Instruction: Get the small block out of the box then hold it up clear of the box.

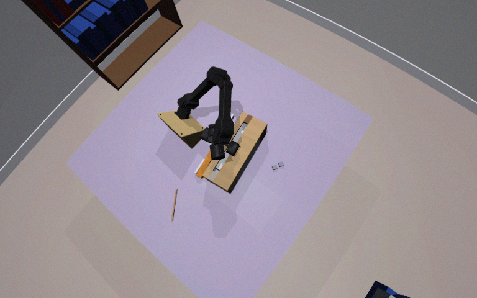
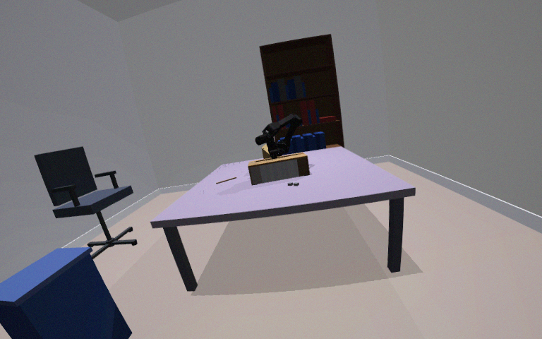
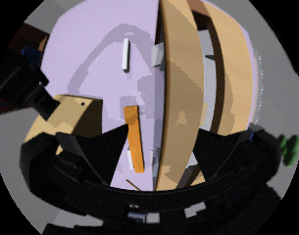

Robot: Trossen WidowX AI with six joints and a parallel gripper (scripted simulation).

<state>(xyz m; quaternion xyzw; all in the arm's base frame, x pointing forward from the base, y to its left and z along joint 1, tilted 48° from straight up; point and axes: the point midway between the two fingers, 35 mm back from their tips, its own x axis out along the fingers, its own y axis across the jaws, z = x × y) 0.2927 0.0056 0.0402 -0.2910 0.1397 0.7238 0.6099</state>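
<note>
My gripper tip is now 3 cm short of the wooden box, 2 cm to the right of it and 3 cm above it. The rest, counted from my gripper tip: orange bar (2 cm behind, 10 cm to the right, 7 cm below); then thin wooden stick (2 cm ahead, 39 cm to the right, 9 cm below).
</note>
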